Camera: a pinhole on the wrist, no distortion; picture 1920 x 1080 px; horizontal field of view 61.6 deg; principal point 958.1 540.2 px. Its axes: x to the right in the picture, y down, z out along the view. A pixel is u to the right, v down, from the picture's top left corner.
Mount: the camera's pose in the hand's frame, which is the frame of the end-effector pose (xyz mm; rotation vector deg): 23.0 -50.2 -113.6 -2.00 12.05 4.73
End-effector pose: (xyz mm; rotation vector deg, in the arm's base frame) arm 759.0 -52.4 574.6 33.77 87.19 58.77
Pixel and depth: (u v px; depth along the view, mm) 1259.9 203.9 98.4
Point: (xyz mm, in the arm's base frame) 736.2 -38.2 485.6
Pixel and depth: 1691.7 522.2 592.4
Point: 1061.8 394.6 366.5
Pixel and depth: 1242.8 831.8 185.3
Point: 797.2 35.8 524.2
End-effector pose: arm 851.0 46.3 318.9 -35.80 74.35 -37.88
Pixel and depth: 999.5 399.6 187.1
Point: 923.2 -39.5 328.8
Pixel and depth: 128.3 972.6 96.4
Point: 838.2 35.5 340.2
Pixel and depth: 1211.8 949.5 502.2
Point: 1240.3 -10.6 173.4
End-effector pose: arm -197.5 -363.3 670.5 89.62 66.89 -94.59
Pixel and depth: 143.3 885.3 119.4
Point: -223.8 -367.7 687.4
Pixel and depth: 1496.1 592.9 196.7
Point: -273.0 -386.7 547.9
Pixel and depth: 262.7 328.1 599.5
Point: -539.8 -787.7 755.2
